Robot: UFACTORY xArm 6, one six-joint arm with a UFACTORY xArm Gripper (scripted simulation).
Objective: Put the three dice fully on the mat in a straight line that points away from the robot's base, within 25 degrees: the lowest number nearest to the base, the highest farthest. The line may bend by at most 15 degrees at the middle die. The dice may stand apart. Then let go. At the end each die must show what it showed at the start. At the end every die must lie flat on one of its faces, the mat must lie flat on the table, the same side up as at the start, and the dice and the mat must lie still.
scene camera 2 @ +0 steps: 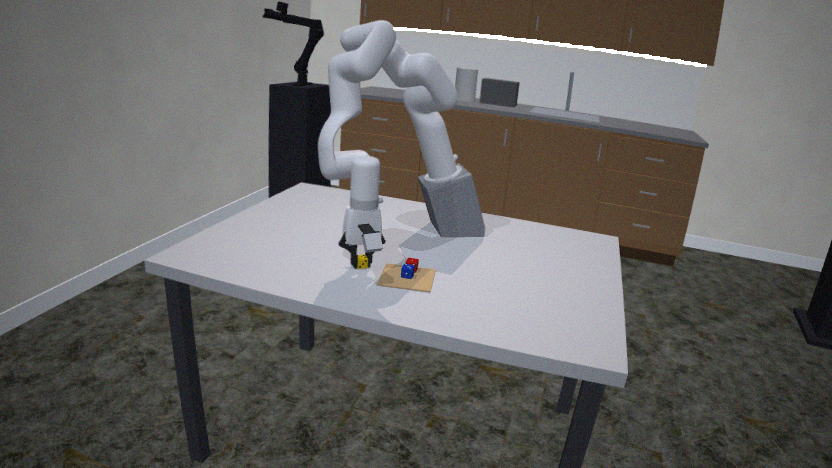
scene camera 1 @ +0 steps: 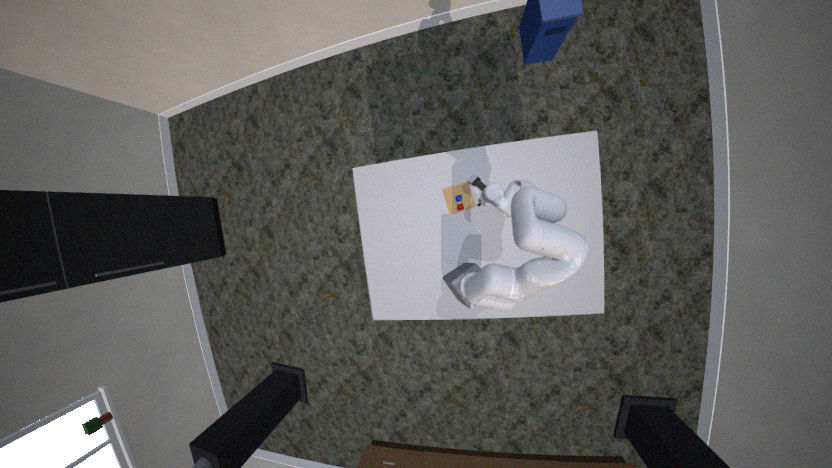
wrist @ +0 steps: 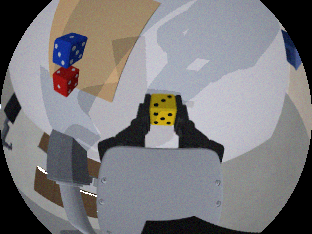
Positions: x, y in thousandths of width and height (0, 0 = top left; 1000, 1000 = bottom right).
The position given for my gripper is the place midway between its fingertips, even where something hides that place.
Observation:
In view: my gripper (scene camera 2: 434, 569), a blue die (wrist: 220, 212) and a yellow die (wrist: 521, 468).
My gripper also shows in the wrist view (wrist: 521, 438).

